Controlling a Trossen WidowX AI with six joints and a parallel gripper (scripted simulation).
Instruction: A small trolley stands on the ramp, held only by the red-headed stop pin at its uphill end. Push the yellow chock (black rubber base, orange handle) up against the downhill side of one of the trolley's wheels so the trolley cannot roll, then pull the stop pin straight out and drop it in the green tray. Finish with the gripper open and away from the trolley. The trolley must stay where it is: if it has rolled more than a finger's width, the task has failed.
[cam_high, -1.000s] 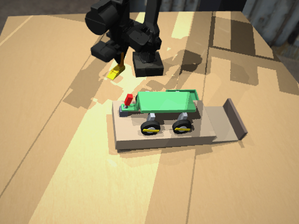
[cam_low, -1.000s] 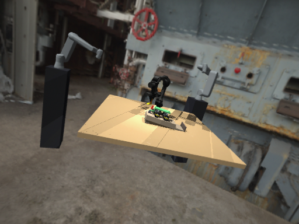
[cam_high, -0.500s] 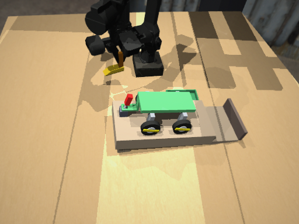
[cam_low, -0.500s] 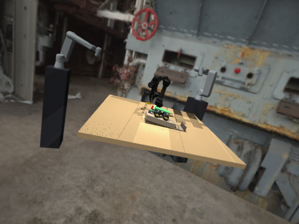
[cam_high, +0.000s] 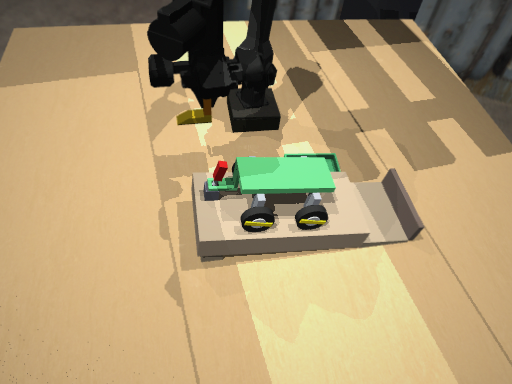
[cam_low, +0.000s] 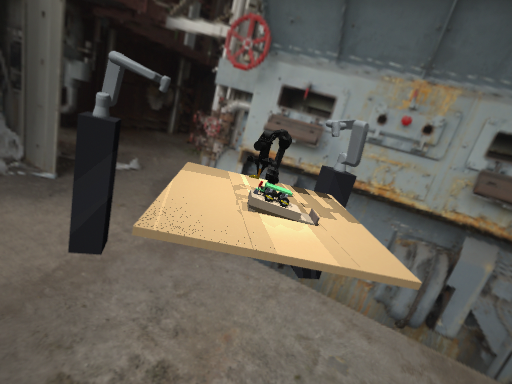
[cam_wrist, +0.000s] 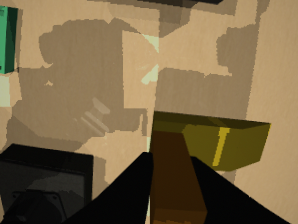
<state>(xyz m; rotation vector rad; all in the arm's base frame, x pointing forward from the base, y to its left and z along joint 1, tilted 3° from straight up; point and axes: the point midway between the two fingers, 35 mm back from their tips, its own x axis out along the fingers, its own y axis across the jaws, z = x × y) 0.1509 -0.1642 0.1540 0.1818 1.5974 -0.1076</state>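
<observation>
My gripper tip is 140 mm short of the red-headed stop pin, 30 mm to the left of it and 40 mm above it. From my gripper tip the other things lie so: ramp: 180 mm ahead, 80 mm to the left, 130 mm below; then green-decked trolley: 180 mm ahead, 80 mm to the left, 60 mm below; then yellow chock: 20 mm to the right, 10 mm below.
</observation>
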